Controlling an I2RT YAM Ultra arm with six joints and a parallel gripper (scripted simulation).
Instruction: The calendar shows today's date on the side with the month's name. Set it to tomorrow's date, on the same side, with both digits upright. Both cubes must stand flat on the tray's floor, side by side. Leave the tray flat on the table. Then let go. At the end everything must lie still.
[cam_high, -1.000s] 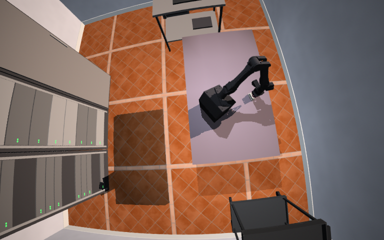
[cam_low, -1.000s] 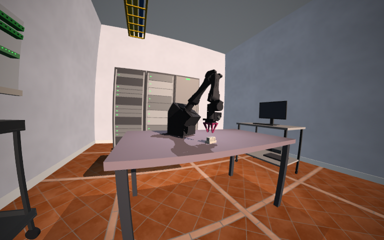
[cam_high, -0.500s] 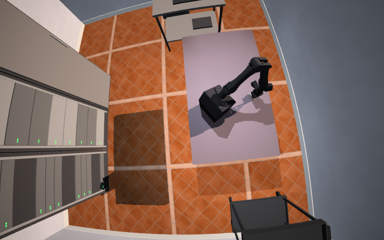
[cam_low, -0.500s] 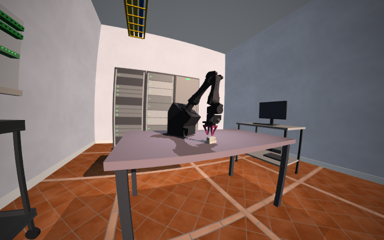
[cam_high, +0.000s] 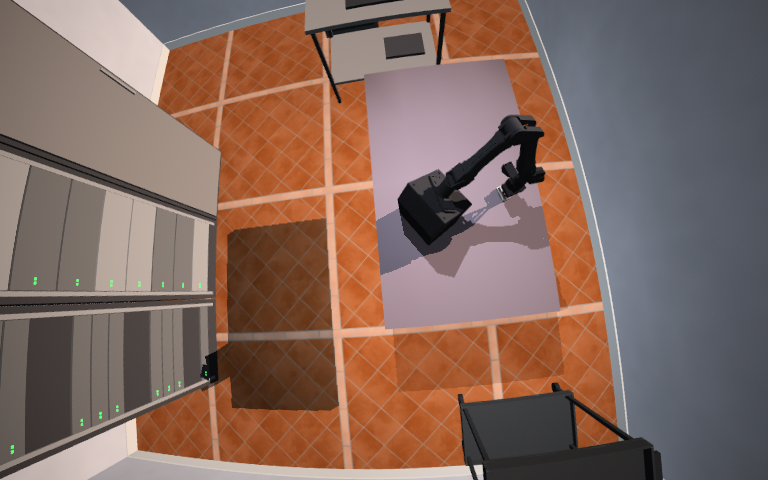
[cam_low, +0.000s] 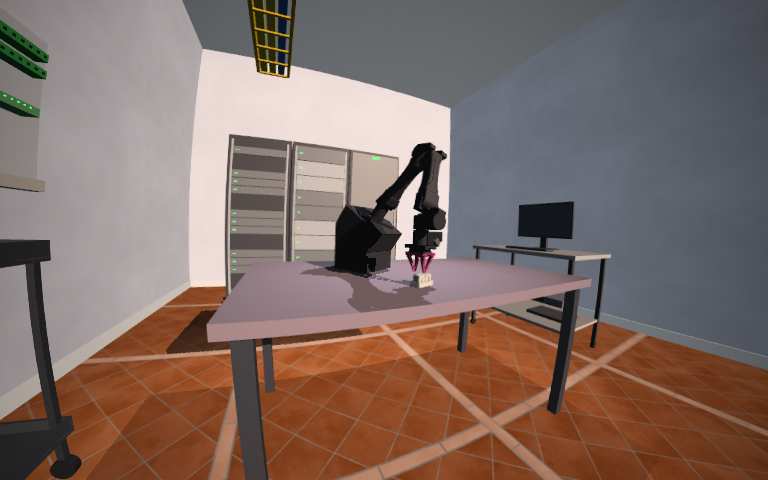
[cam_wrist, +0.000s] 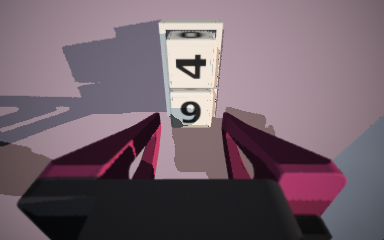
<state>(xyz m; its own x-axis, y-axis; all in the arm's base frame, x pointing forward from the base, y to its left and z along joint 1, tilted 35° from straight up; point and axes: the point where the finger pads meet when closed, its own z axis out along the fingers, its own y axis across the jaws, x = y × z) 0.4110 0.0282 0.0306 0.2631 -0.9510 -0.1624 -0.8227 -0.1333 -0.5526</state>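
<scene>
My gripper is now 30 mm above the cream digit cube. From my hand the other things lie so: cream tray (10 mm behind, 20 mm to the left, 50 mm below).
</scene>
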